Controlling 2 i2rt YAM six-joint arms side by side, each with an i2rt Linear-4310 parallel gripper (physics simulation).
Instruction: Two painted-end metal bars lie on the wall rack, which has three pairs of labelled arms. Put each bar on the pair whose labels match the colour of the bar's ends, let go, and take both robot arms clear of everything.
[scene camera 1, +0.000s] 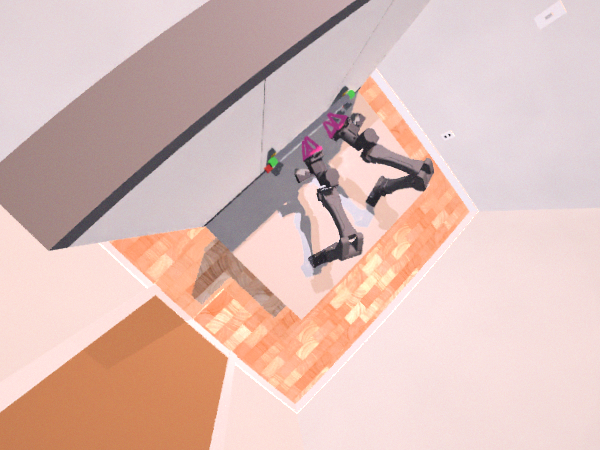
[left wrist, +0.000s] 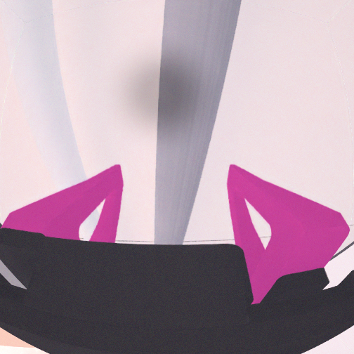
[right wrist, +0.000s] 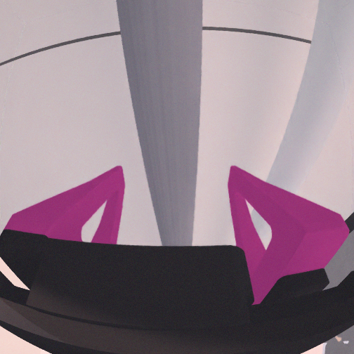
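Pixels of known places: left gripper, fingertip midpoint: (scene camera 1: 304, 139); right gripper, fingertip midpoint: (scene camera 1: 325, 117); left arm's base at its link origin: (scene camera 1: 325, 254); right arm's base at its link origin: (scene camera 1: 377, 191).
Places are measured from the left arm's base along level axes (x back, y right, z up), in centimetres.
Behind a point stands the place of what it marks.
Observation:
The wall rack's dark brackets (scene camera 1: 271, 152) {x -56.6, y -8.5, z 36.7 cm} (scene camera 1: 343, 91) {x -67.5, y 30.2, z 36.3 cm} are on the pale wall in the scene view. Green ends (scene camera 1: 272, 161) {x -54.0, y -9.2, z 33.8 cm} (scene camera 1: 351, 94) {x -66.1, y 34.8, z 33.7 cm} show at both sides, and a red end (scene camera 1: 268, 169) {x -53.4, y -10.9, z 25.6 cm} lies beside the lower one. A grey bar (left wrist: 192, 100) (right wrist: 167, 100) runs through the gap between each gripper's fingers as seen by the wrist cameras, not gripped. A paler bar (left wrist: 42, 75) (right wrist: 310, 100) is off to one side. My left gripper (scene camera 1: 308, 140) {x -57.4, y 7.4, z 31.8 cm} (left wrist: 174, 173) and right gripper (scene camera 1: 328, 123) {x -61.9, y 19.9, z 31.9 cm} (right wrist: 176, 169) are open and empty. The labels cannot be read.
The pale wall (scene camera 1: 220, 165) {x -52.6, y -26.5, z 61.8 cm} stands behind the rack, with a dark top edge (scene camera 1: 210, 117) {x -53.5, y -23.6, z 83.3 cm}. Both arms stand over a pale mat (scene camera 1: 270, 250) {x -17.7, y -26.8, z 0.0 cm} on the wooden floor (scene camera 1: 310, 345). The two grippers are close to each other beside the bars. A wooden piece (scene camera 1: 215, 267) stands at the lower left.

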